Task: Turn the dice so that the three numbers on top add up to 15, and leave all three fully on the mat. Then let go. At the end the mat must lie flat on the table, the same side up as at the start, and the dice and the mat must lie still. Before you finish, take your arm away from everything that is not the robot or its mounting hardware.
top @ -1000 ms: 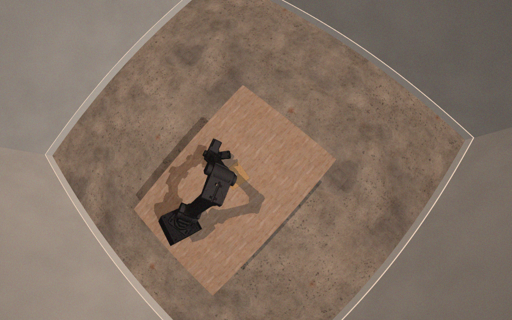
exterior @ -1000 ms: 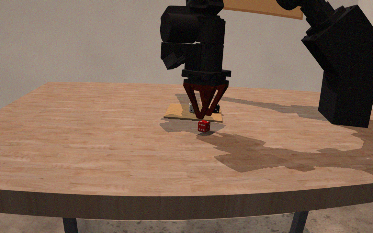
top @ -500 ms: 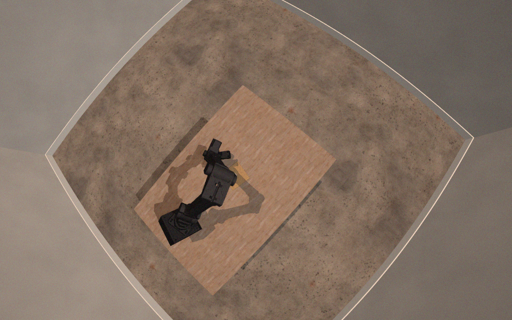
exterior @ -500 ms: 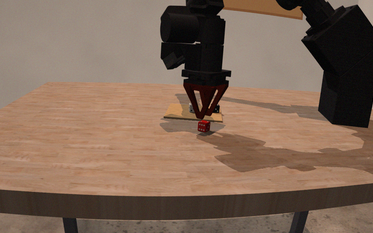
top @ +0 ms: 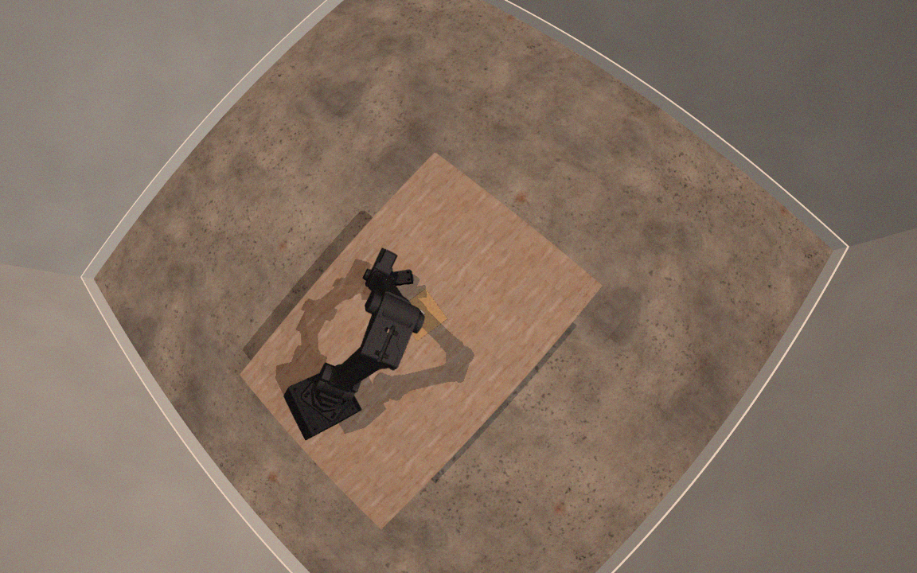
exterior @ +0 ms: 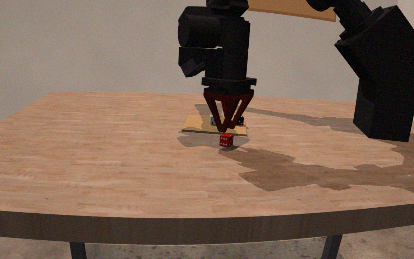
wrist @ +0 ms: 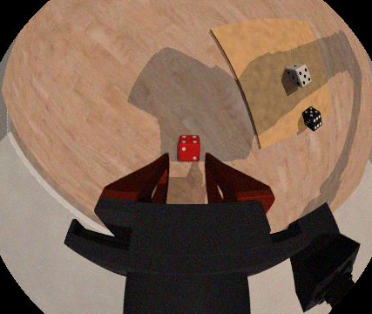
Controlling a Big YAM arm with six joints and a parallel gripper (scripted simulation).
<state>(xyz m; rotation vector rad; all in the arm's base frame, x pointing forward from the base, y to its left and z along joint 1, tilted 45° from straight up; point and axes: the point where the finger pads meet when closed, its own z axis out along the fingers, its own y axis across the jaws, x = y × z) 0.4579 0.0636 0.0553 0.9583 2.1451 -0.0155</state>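
Right now my hand is 30 mm above the red die. From my hand the other things lie so: tan mat 50 mm behind, 140 mm to the right, 40 mm below; then black die 100 mm behind, 120 mm to the right, 20 mm below; then white die 40 mm behind, 140 mm to the right, 20 mm below.
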